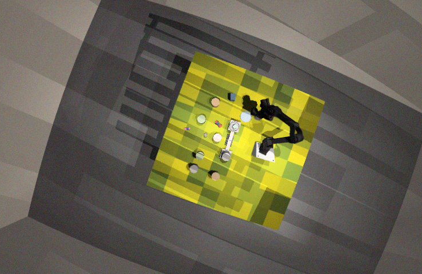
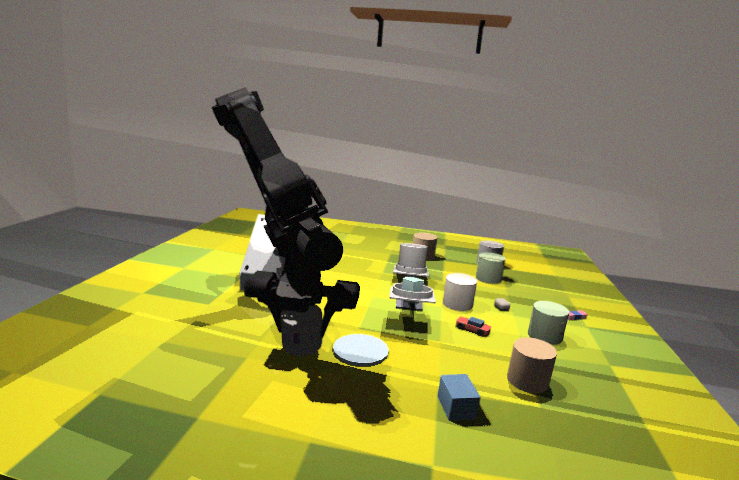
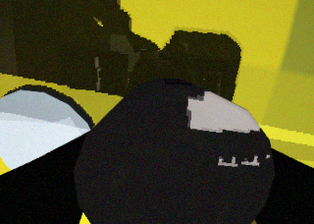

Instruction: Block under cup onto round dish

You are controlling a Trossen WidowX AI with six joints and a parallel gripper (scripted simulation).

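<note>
The block is 15 cm ahead of my gripper tip, 19 cm to the left of it and 5 cm above it. From my gripper tip the other things lie so: cup: 2 cm to the right, 1 cm above; round dish: 9 cm ahead, 6 cm to the left, 4 cm below; blue box: 28 cm ahead, 4 cm to the right, 2 cm below.
</note>
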